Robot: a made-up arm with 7 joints.
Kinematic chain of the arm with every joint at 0, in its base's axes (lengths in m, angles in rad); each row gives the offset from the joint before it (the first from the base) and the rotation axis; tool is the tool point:
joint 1: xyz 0 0 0 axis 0 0.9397 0.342
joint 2: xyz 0 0 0 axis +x
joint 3: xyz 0 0 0 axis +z
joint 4: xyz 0.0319 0 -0.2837 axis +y
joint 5: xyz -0.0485 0 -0.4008 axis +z
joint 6: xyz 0 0 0 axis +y
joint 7: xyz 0 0 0 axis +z
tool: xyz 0 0 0
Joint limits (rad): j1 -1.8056..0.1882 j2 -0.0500..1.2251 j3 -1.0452..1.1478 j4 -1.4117..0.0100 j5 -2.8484..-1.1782 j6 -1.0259..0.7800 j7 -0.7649..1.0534
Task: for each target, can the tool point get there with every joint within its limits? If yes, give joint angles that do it. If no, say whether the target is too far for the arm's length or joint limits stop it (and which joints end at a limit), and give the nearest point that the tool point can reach.
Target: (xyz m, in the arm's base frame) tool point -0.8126 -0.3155 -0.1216
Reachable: no: too far | nearest point -0.1368 -0.0454 -0.6690 | short by 0.911 m
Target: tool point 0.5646 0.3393 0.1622
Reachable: yes | joints -1.2454 0.9456 0.0728 -0.5927 -2.4197 -0.3196 0.0226
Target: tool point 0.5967 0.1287 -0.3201
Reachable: yes | joints -0.9832 0.2800 0.9311 -0.2234 -2.1699 -0.1479 0.1278
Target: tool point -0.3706 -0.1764 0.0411
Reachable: no: joint limits stop it (at a limit: joint 1, joint 2, joint 4) | nearest point 0.1679 -0.5421 0.1022 | short by 0.654 m
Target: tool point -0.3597 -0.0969 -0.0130
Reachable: no: joint limits stop it (at a limit: joint 1, joint 2, joint 4) | nearest point -0.1375 -0.0432 -0.6690 | short by 0.695 m
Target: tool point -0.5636 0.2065 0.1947
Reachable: no: joint limits stop it (at a limit: joint 1, joint 2, joint 3, joint 4) | nearest point -0.0802 0.4615 0.3362 | short by 0.565 m
